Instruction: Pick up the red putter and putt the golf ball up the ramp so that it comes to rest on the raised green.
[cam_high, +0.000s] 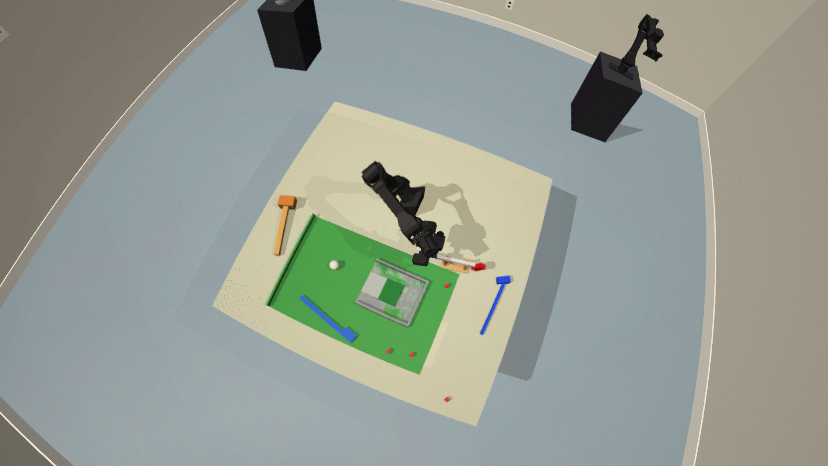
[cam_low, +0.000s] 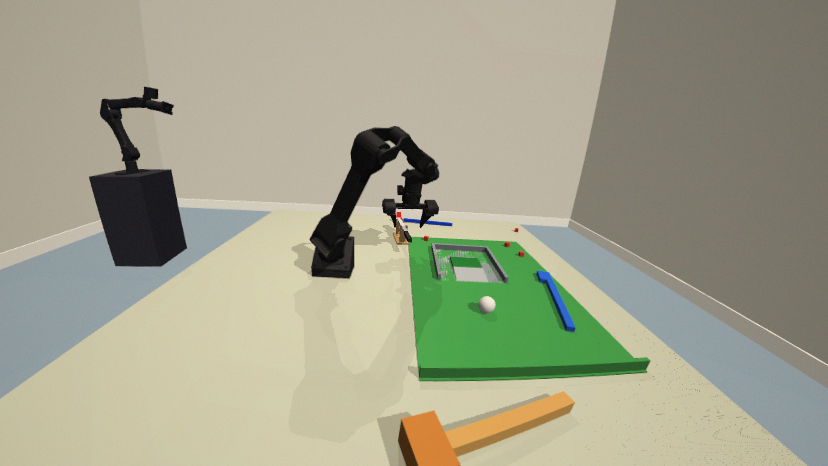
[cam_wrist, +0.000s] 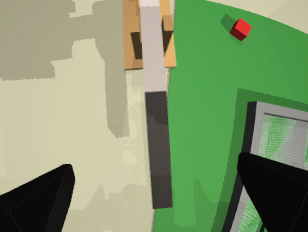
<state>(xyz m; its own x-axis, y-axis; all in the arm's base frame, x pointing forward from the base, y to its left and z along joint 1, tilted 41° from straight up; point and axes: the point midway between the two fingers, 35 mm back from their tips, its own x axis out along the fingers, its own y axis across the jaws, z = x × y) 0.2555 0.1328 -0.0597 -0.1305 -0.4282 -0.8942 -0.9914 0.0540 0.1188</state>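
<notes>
The red putter is 12 cm to the left of my gripper tip, 4 cm below it and 1 cm behind it. From my gripper tip the other things lie so: green mat 23 cm to the right, 23 cm ahead, 10 cm below; wooden stand 13 cm to the left, 6 cm below; blue mallet 34 cm to the left, 12 cm ahead, 9 cm below.
</notes>
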